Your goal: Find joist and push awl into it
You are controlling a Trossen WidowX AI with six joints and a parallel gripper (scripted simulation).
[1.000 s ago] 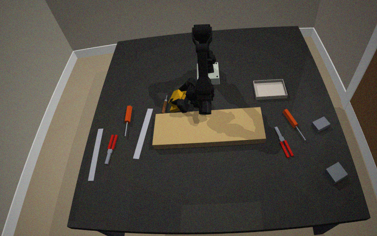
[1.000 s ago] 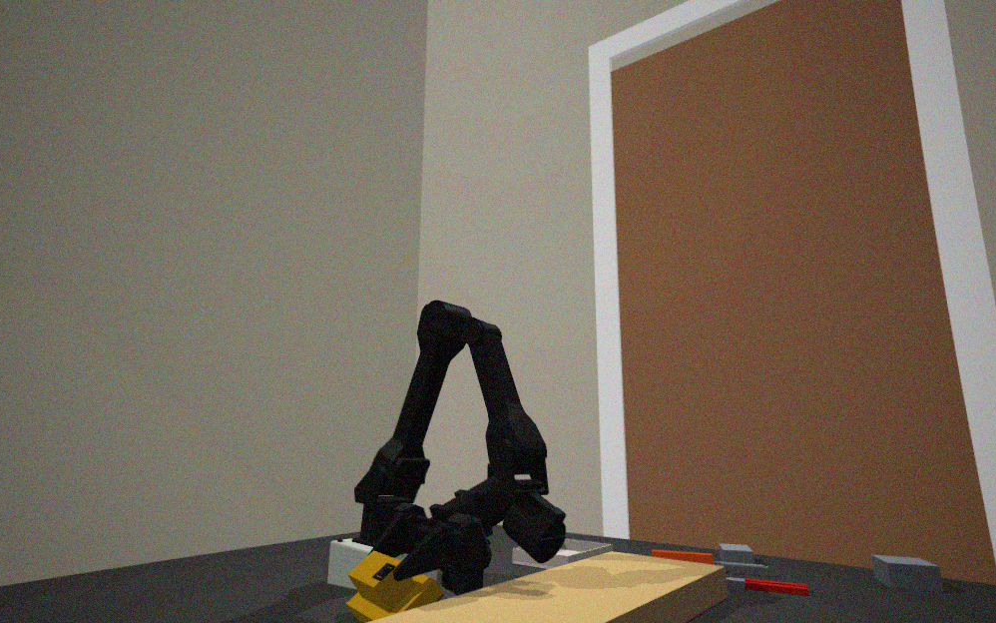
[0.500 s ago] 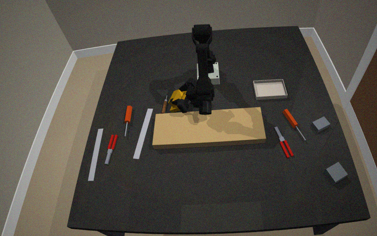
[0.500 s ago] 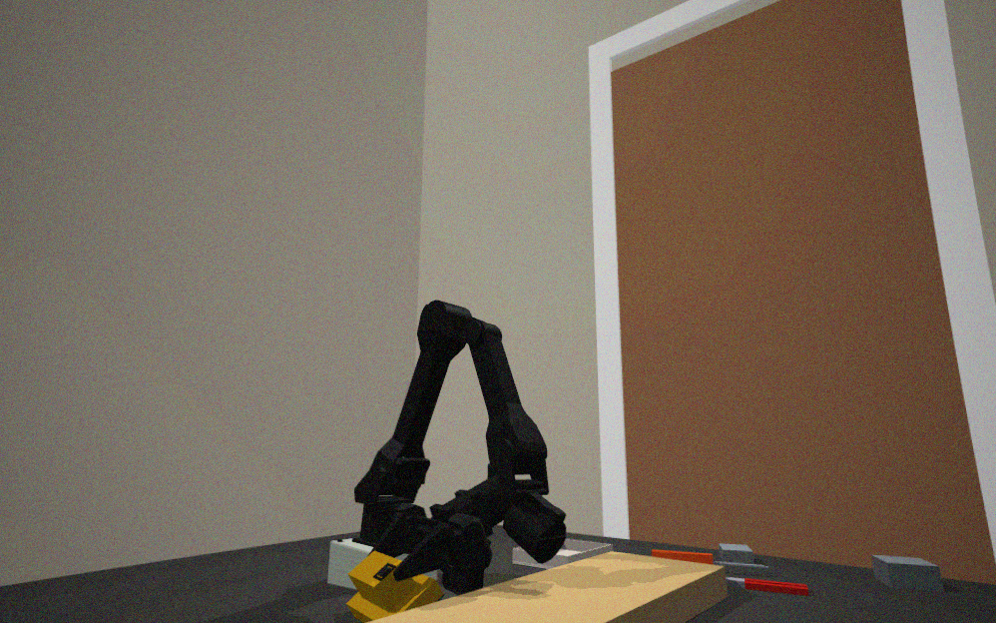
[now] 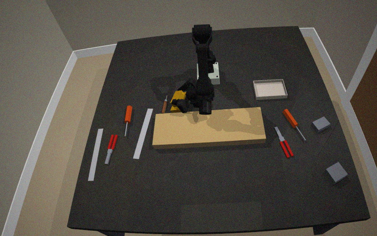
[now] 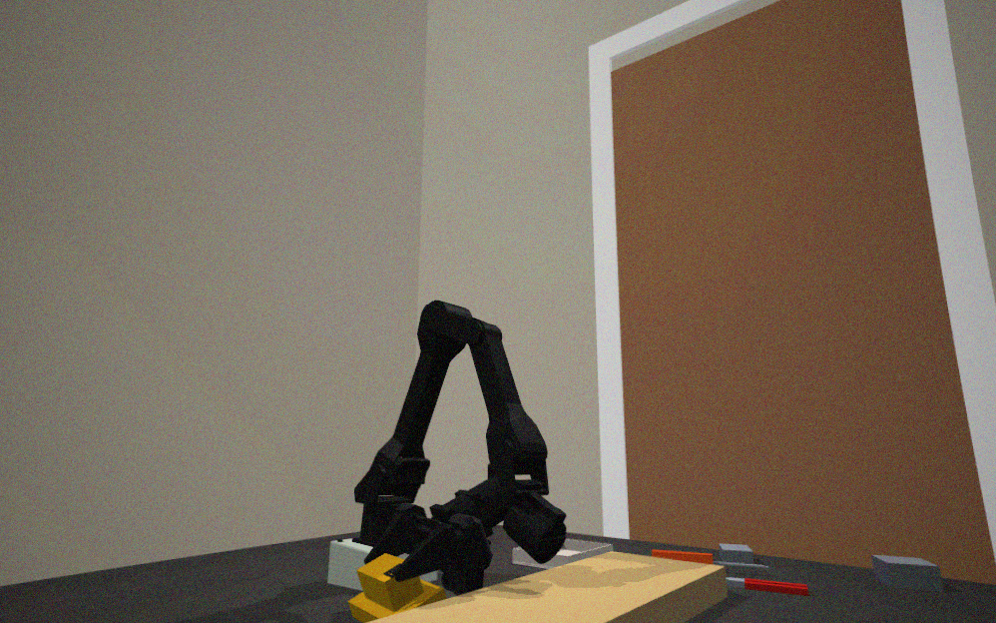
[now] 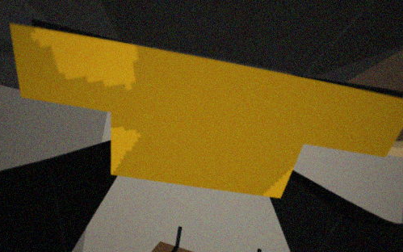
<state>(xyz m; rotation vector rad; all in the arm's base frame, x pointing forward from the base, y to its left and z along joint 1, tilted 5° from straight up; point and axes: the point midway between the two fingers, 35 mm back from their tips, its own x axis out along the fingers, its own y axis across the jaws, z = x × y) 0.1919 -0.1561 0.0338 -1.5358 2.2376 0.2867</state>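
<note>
Now: gripper tip 20 mm short of the yellow stud finder, 10 mm to the right of it and 10 mm above it. From my gripper tip the other things lie so: white tray: 500 mm to the left, 50 mm below, 20 mm behind; awl: 60 mm to the right, 50 mm below, 20 mm behind.
</note>
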